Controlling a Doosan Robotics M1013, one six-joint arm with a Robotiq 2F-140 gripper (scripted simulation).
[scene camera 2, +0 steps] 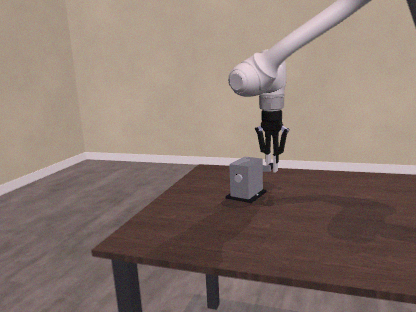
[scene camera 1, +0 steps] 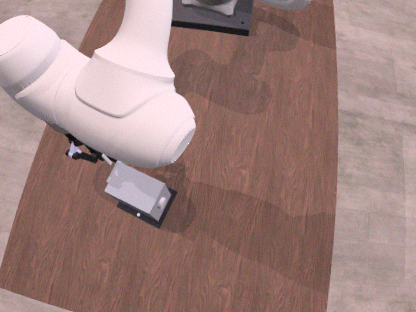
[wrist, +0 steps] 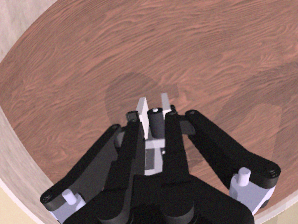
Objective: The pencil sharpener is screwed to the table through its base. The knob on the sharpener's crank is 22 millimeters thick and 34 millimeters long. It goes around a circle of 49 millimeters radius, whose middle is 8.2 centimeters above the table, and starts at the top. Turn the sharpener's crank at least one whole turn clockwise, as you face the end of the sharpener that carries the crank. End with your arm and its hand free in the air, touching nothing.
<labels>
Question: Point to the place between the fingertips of my gripper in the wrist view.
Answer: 155,104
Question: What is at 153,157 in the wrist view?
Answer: A grey pencil sharpener.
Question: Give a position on a grey pencil sharpener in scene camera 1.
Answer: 146,193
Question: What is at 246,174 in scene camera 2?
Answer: A grey pencil sharpener.
</labels>
